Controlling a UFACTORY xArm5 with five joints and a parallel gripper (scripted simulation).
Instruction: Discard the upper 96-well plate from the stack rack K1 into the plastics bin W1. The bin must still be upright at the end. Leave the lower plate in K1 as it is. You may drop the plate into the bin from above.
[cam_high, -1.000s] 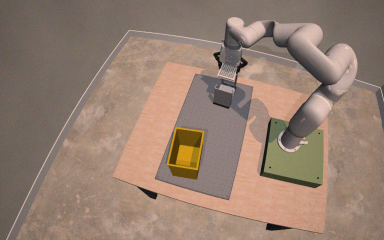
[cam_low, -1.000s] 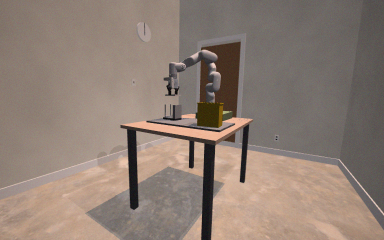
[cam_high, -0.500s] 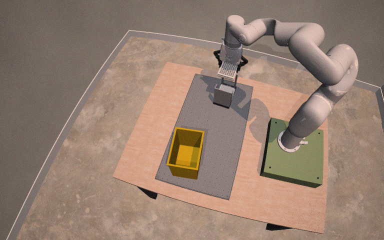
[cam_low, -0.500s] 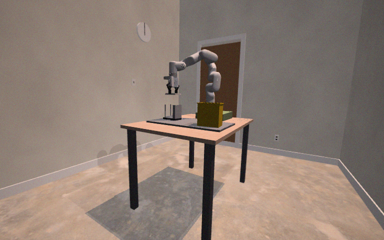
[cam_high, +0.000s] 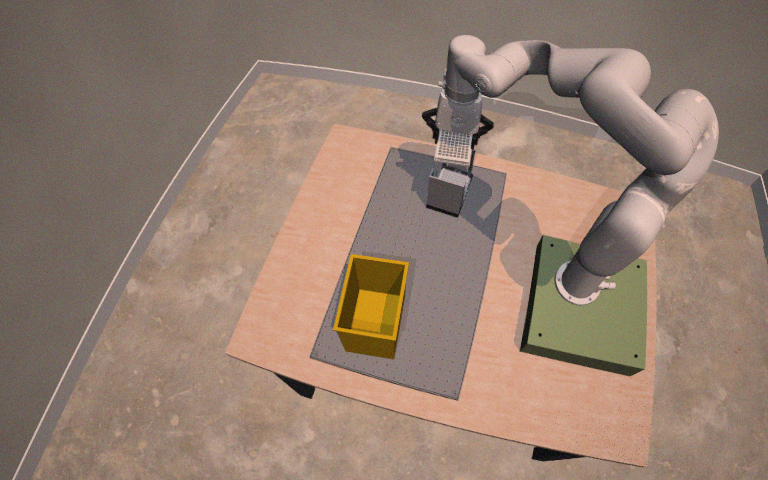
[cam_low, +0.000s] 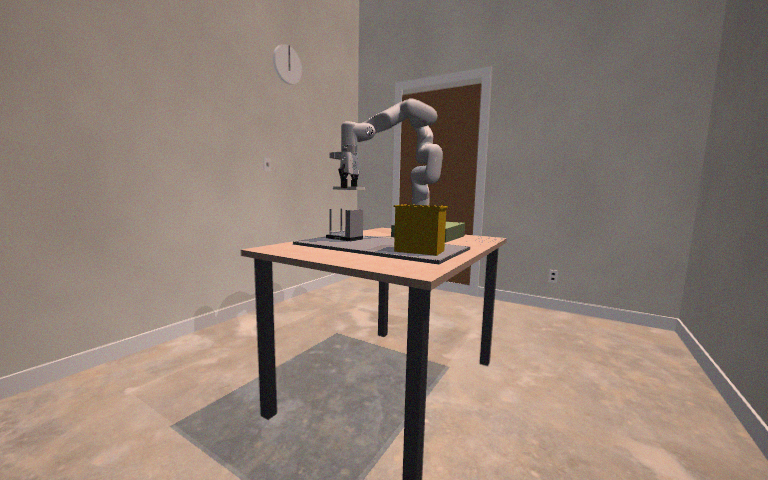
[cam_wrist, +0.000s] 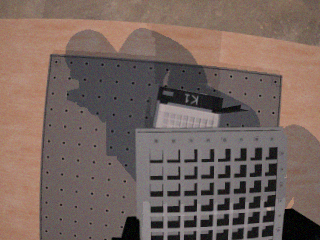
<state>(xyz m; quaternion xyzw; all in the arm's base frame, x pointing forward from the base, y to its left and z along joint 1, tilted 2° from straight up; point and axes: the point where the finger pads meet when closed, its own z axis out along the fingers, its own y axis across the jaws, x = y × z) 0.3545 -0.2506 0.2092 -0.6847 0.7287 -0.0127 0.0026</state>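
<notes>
Now: the yellow plastics bin W1 150 mm ahead of my hand, 390 mm to the left of it and 170 mm below it. Round my hand: 96-well plate: 10 mm below.
</notes>
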